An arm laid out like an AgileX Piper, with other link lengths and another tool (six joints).
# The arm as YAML. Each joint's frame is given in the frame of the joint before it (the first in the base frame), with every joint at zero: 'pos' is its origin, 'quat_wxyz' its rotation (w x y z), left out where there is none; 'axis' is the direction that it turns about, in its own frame. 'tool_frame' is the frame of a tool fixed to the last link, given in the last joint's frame.
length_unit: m
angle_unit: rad
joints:
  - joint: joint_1
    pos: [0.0, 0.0, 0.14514]
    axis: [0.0, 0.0, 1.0]
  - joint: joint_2
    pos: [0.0, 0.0, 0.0]
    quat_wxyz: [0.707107, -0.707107, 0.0, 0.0]
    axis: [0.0, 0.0, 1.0]
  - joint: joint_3
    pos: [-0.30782, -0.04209, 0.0]
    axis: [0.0, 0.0, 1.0]
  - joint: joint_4
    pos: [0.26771, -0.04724, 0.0]
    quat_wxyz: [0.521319, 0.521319, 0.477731, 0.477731]
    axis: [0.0, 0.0, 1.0]
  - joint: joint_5
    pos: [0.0, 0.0, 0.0]
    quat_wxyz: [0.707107, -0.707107, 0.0, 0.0]
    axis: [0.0, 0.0, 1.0]
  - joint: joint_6
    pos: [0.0, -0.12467, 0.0]
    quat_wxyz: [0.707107, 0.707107, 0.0, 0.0]
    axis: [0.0, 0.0, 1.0]
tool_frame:
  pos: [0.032, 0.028, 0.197]
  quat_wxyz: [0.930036, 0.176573, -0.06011, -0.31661]
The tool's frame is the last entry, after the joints.
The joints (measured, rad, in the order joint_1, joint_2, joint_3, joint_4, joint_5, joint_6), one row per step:
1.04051, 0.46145, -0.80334, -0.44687, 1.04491, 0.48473
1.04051, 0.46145, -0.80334, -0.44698, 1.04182, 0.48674
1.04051, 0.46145, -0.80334, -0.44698, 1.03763, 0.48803
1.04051, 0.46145, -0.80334, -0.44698, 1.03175, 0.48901
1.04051, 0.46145, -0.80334, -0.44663, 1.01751, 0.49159
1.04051, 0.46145, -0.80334, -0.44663, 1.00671, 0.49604
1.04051, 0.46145, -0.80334, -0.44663, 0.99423, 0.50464
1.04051, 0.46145, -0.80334, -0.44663, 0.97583, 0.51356
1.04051, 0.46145, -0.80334, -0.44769, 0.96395, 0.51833
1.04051, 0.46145, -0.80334, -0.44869, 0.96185, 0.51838
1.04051, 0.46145, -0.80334, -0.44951, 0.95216, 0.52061
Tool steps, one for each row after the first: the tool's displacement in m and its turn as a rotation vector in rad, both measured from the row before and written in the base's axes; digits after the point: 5 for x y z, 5 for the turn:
0.00016, 0.00069, 0.00080, 0.00351, -0.00100, 0.00017
0.00019, 0.00091, 0.00104, 0.00380, -0.00193, 0.00101
0.00026, 0.00125, 0.00145, 0.00474, -0.00311, 0.00183
0.00052, 0.00307, 0.00351, 0.01180, -0.00715, 0.00449
0.00041, 0.00235, 0.00277, 0.01063, -0.00435, 0.00213
0.00041, 0.00280, 0.00332, 0.01478, -0.00322, 0.00090
0.00056, 0.00395, 0.00485, 0.01909, -0.00660, 0.00318
0.00054, 0.00232, 0.00322, 0.01113, -0.00556, 0.00213
0.00027, 0.00025, 0.00061, 0.00102, -0.00204, 0.00039
0.00041, 0.00182, 0.00259, 0.00789, -0.00537, 0.00253

